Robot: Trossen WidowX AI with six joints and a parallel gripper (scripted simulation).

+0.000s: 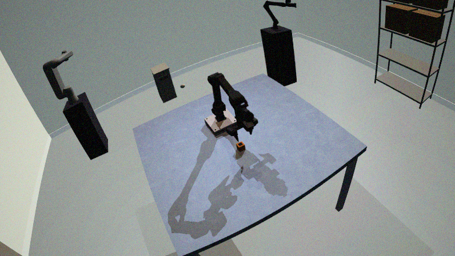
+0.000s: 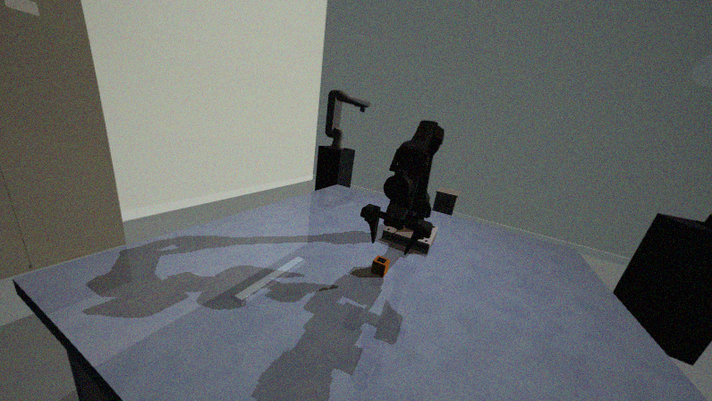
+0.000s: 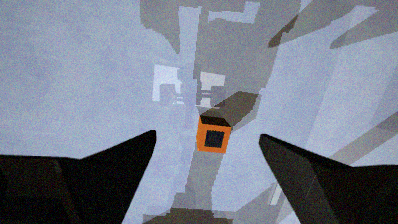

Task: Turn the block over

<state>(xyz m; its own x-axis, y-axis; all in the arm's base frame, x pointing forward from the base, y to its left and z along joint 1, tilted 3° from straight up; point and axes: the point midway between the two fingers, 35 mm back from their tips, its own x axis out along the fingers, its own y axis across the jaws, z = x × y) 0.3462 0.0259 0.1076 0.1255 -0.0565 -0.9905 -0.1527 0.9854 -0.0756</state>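
My gripper tip is 70 mm above the orange block, 30 mm past it and 20 mm to the left of it.
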